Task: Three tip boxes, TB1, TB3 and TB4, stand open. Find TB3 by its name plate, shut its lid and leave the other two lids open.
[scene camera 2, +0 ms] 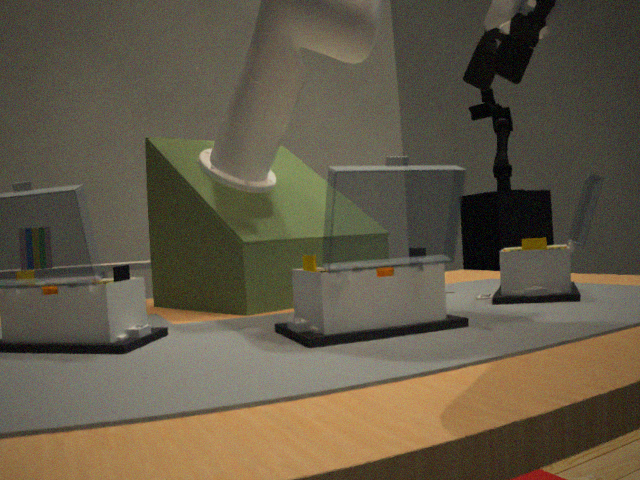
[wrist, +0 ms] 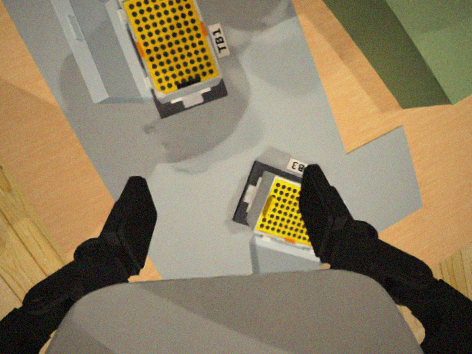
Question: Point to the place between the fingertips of my gripper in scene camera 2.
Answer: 488, 82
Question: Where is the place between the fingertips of my gripper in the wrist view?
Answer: At 226, 190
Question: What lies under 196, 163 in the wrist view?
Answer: A grey mat.
